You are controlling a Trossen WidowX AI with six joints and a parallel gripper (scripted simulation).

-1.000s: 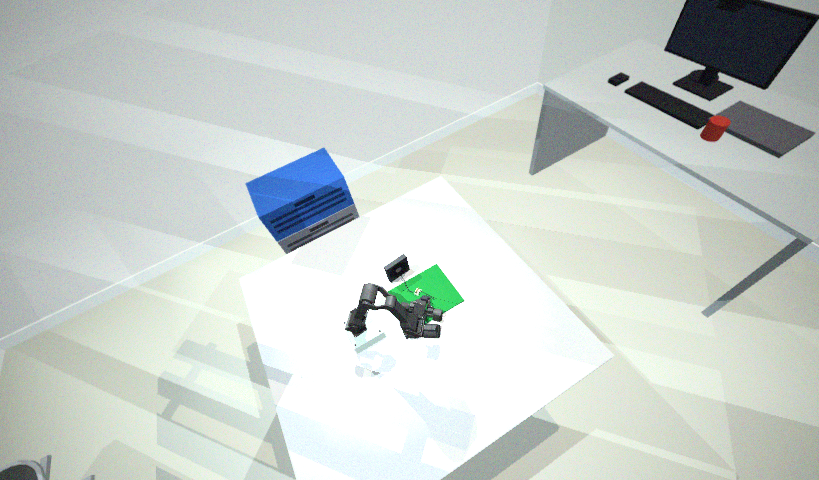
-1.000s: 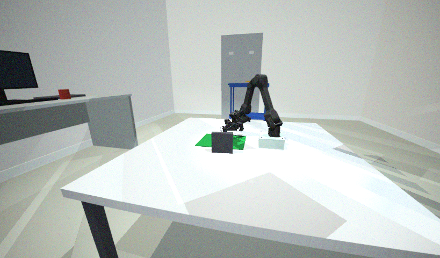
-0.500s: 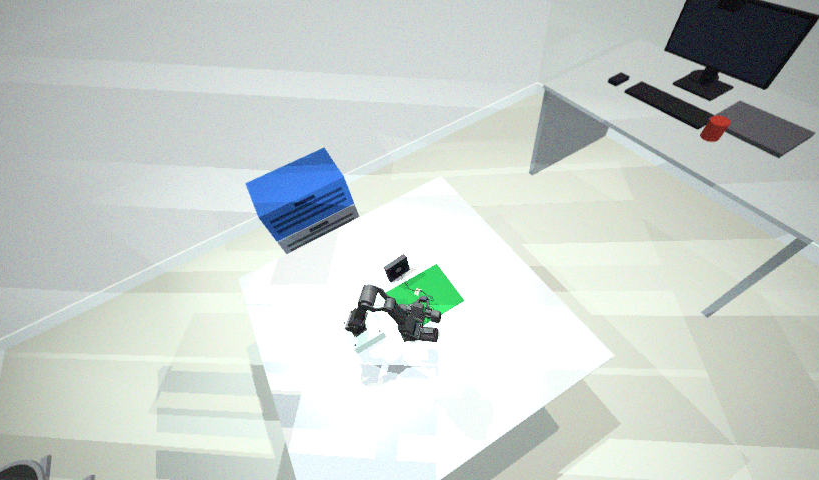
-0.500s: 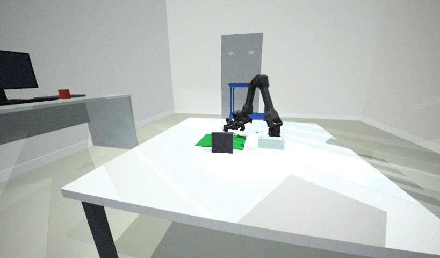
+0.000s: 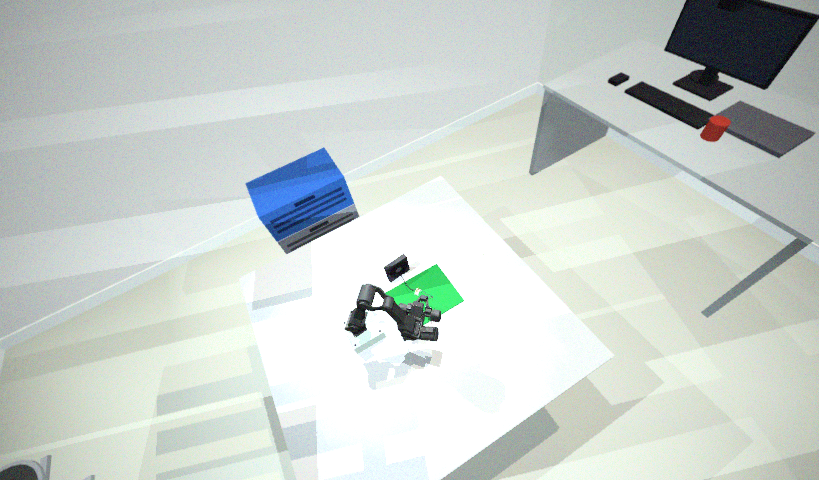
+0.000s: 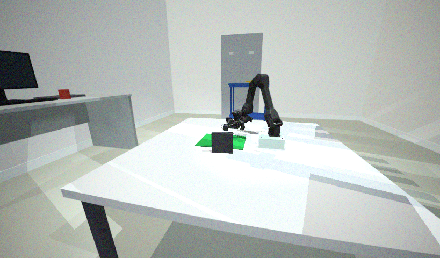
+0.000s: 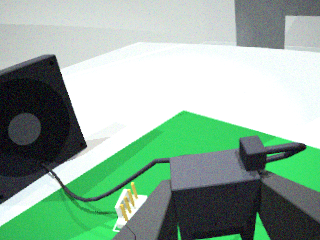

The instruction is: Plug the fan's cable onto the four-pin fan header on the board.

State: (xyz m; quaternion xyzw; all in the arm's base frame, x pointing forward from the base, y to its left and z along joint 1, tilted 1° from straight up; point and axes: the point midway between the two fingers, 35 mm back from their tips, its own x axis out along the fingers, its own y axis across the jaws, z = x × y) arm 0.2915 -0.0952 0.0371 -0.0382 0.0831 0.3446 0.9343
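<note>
The green board lies 20 mm ahead of my gripper tip, 40 mm to the left of it and 100 mm below it. Also, from my gripper tip: black fan 10 mm behind, 220 mm to the left, 30 mm below; four-pin fan header 10 mm ahead, 80 mm to the left, 90 mm below; dark grey plug 10 mm below.
</note>
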